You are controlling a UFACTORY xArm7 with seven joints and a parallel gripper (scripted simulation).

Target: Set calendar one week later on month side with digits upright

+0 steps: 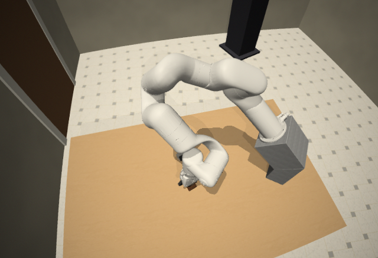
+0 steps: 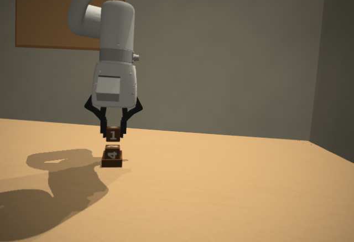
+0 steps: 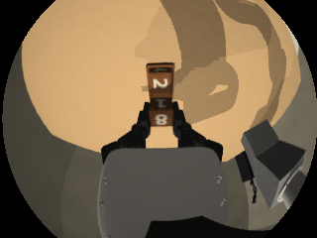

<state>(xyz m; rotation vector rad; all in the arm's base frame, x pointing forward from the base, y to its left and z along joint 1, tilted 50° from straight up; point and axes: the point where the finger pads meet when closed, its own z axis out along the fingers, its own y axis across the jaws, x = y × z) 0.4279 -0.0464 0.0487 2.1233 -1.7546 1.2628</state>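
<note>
Now: hand 70 mm above the brown tray and 20 mm to the left of it.
</note>
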